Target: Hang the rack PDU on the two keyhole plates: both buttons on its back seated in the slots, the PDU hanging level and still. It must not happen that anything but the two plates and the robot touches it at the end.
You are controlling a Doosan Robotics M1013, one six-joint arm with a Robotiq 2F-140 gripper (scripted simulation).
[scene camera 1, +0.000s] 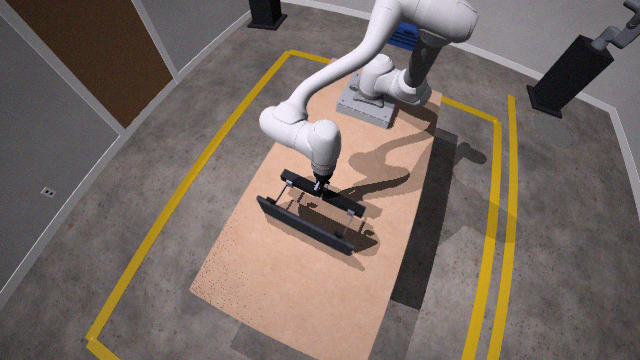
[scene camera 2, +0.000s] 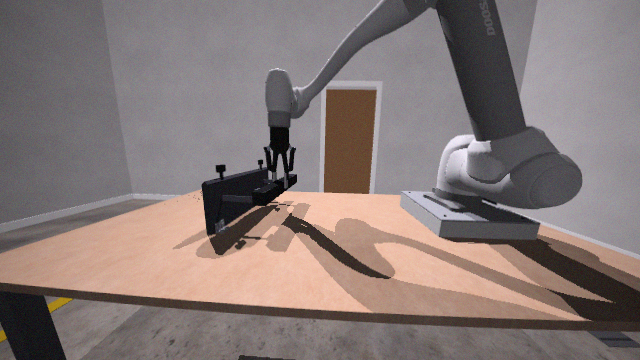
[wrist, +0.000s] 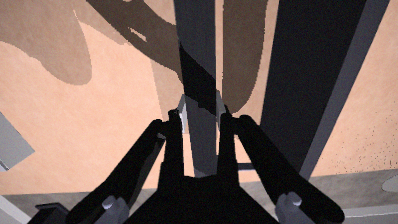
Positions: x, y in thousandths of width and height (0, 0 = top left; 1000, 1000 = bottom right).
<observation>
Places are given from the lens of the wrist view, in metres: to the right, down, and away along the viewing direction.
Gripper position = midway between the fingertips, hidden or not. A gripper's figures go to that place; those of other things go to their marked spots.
my gripper (wrist: 506, 449): 0.00, -0.02, 0.21
dark mounting panel (wrist: 775, 230): 0.15, -0.08, 0.18
</observation>
